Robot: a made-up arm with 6 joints.
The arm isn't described. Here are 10 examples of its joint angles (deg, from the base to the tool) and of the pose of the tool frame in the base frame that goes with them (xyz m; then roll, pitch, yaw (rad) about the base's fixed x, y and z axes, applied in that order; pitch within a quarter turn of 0, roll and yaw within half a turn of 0).
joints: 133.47 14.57 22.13 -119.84 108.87 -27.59
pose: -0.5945 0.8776 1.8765 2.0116 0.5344 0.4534
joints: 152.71 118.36 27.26 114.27 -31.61 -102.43
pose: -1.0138 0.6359 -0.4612 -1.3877 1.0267 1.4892
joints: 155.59 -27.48 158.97 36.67 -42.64 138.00
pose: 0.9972 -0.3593 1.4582 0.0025 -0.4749 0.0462
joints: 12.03 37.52 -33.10 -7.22 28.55 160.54
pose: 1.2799 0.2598 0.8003 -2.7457 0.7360 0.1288
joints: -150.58 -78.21 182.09 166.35 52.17 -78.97
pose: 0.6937 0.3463 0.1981 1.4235 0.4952 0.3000
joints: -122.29 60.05 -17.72 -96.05 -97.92 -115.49
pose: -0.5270 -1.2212 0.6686 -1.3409 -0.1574 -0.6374
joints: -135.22 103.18 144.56 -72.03 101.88 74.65
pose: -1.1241 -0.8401 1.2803 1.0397 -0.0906 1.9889
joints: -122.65 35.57 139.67 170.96 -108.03 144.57
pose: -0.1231 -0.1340 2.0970 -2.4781 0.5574 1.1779
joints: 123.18 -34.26 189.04 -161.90 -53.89 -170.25
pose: 0.3178 -0.5823 0.7499 0.8261 1.2981 -2.9339
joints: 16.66 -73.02 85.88 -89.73 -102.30 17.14
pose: -1.3333 -0.1848 1.1701 -1.5085 0.0725 1.6593
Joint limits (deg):
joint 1: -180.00..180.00
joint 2: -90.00..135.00
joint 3: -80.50..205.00
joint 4: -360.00..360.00
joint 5: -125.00..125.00
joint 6: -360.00..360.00
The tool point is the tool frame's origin. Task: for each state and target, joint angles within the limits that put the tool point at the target. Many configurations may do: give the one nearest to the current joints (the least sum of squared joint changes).
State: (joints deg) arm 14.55 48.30 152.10 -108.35 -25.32 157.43
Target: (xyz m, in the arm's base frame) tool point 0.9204 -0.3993 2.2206
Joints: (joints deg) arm -26.51 60.32 135.21 -108.33 -15.57 157.43
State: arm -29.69 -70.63 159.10 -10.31 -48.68 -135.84
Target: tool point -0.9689 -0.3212 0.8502
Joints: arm 18.73 -46.96 177.79 -2.33 -54.17 -135.84
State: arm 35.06 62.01 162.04 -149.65 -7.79 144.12
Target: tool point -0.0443 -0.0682 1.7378
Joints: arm 48.67 44.56 197.74 -146.22 5.78 144.12
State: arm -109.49 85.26 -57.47 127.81 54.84 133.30
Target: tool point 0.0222 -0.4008 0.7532
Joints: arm -105.49 64.84 -80.50 140.01 72.07 133.30
